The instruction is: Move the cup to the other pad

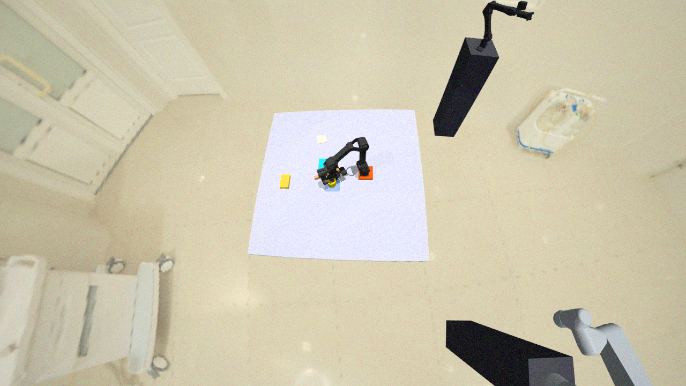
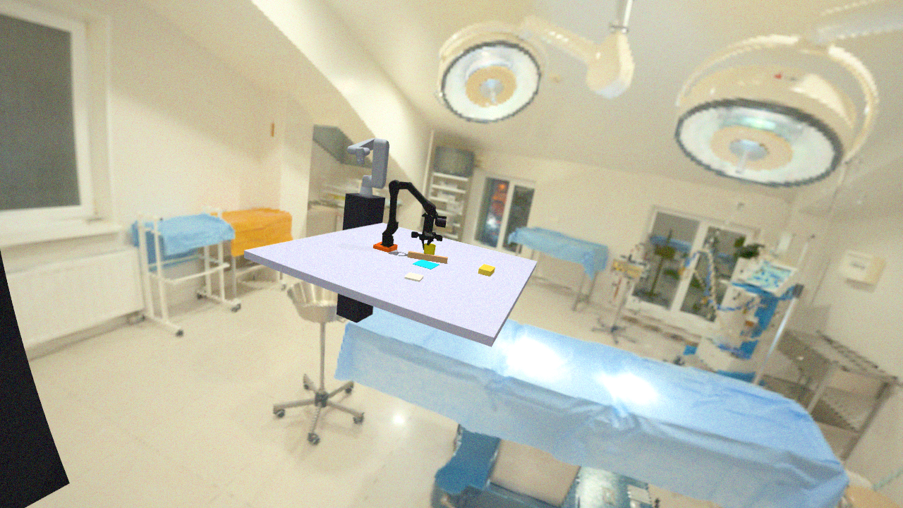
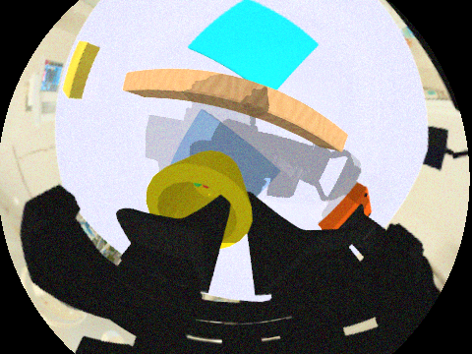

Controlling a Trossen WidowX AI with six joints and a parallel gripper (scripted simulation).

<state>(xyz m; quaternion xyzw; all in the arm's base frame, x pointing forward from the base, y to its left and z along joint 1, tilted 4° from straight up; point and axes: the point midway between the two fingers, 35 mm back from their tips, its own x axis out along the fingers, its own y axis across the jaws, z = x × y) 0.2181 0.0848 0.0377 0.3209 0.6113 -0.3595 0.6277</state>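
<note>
The light blue pad is 4 cm below my gripper tip, 2 cm to the left of it and 2 cm ahead of it. Also, from my gripper tip: teal pad 15 cm to the right, 9 cm ahead, 4 cm below; yellow cup 2 cm ahead, 1 cm to the left; wooden bar 7 cm to the right, 6 cm ahead, 3 cm below.
</note>
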